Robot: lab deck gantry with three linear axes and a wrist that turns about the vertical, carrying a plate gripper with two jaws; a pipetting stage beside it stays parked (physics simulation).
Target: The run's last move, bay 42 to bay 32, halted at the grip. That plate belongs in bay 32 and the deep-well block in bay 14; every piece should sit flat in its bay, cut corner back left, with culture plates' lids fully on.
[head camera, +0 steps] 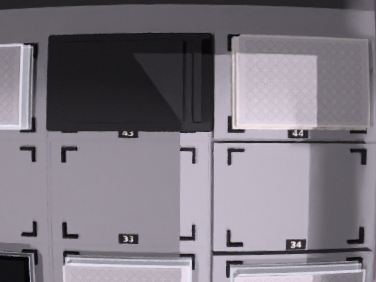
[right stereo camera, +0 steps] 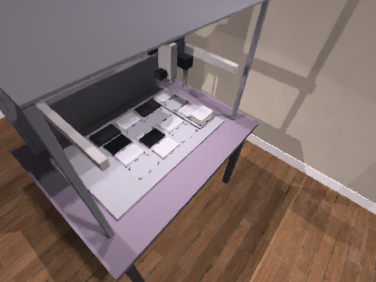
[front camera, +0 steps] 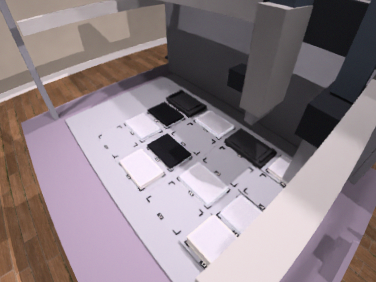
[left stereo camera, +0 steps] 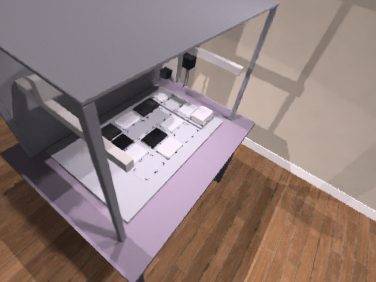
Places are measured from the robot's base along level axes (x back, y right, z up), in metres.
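Where they show: gripper, between the fingertips: (right stereo camera: 178, 83) (left stereo camera: 178, 82); robot's base, origin of its link: (right stereo camera: 140, 178) (front camera: 99, 136) (left stereo camera: 147, 179).
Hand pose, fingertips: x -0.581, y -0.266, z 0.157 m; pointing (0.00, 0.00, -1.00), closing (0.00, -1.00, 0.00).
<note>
Each offset is from my fingertips to the top centre of the thing. "pt": to the spot under its first point.
The pale plate with a clear rim {dx +0.353, dy -0.098, dz -0.143 m} (front camera: 214, 123) (head camera: 11, 87) (left stereo camera: 127, 119) (right stereo camera: 128, 120) lies in bay 42; its right edge shows inside the brackets in the head view. Bay 32 {pt dx +0.356, dy +0.009, dz -0.158 m} (front camera: 192, 137) is empty. The tall cream deep-well block {dx +0.025, dy +0.223, dz -0.101 m} (front camera: 211, 239) (left stereo camera: 202, 114) (right stereo camera: 202, 114) stands in bay 14, partly behind the beam in the front view; its cut corner cannot be made out. My gripper (left stereo camera: 186, 84) (right stereo camera: 185, 84) is raised over the deck's right end, away from both pieces. Its jaws look open with no plate between them; the front beam hides the tips in the front view.
Dark lidded pieces stand in bay 41 {dx +0.521, dy -0.099, dz -0.126 m} (front camera: 186, 102) and bay 43 {dx +0.185, dy -0.099, dz -0.126 m} (front camera: 250, 146) (head camera: 117, 82), either side of the plate. A pale plate {dx +0.025, dy -0.098, dz -0.129 m} (head camera: 300, 82) is in bay 44. Black-topped plates occupy bay 31 {pt dx +0.507, dy +0.015, dz -0.141 m} (front camera: 165, 114) and bay 22 {pt dx +0.346, dy +0.117, dz -0.141 m} (front camera: 169, 150). The parked pipetting stage (front camera: 275, 60) hangs beside the gripper.
</note>
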